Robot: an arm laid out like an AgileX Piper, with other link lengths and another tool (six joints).
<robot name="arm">
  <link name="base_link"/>
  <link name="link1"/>
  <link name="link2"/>
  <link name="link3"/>
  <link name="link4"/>
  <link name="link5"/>
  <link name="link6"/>
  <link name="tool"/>
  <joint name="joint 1" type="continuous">
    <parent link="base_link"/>
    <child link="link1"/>
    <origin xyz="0 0 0.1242" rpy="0 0 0"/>
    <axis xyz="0 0 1"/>
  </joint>
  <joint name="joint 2" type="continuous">
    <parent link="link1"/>
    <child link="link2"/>
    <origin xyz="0 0 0" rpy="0 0 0"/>
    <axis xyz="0 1 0"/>
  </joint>
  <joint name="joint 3" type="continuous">
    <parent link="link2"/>
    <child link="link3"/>
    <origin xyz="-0.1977 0 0.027" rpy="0 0 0"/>
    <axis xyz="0 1 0"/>
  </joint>
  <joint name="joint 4" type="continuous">
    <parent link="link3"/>
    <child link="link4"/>
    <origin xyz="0.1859 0 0.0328" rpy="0 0 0"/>
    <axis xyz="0.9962 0 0.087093"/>
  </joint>
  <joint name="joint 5" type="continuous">
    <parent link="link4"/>
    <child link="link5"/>
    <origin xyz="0 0 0" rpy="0 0 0"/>
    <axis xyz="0 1 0"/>
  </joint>
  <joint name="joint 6" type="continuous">
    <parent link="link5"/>
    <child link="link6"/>
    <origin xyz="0.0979 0 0.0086" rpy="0 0 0"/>
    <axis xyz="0.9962 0 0.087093"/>
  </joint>
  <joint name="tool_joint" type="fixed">
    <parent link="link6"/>
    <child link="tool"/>
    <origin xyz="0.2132 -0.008 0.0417" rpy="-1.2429 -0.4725 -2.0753"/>
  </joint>
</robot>
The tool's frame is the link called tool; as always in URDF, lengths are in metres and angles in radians. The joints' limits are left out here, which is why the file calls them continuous.
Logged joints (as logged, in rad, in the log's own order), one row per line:
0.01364 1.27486 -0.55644 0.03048 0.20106 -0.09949
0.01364 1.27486 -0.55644 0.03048 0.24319 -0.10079
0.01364 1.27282 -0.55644 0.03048 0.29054 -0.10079
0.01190 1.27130 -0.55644 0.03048 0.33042 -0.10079
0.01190 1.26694 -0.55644 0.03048 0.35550 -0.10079
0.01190 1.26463 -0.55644 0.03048 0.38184 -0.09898
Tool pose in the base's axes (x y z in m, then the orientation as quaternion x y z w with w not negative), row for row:
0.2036 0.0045 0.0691 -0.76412 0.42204 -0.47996 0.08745
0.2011 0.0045 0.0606 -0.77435 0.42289 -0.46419 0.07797
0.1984 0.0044 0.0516 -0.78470 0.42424 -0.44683 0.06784
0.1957 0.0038 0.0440 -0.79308 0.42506 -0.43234 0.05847
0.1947 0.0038 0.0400 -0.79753 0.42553 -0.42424 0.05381
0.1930 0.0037 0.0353 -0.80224 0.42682 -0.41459 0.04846
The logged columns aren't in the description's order. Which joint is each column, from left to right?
Columns, left to right: joint 4, joint 5, joint 3, joint 1, joint 2, joint 6.
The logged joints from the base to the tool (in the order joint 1, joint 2, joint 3, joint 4, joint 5, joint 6), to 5 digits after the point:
0.03048 0.20106 -0.55644 0.01364 1.27486 -0.09949
0.03048 0.24319 -0.55644 0.01364 1.27486 -0.10079
0.03048 0.29054 -0.55644 0.01364 1.27282 -0.10079
0.03048 0.33042 -0.55644 0.01190 1.27130 -0.10079
0.03048 0.35550 -0.55644 0.01190 1.26694 -0.10079
0.03048 0.38184 -0.55644 0.01190 1.26463 -0.09898

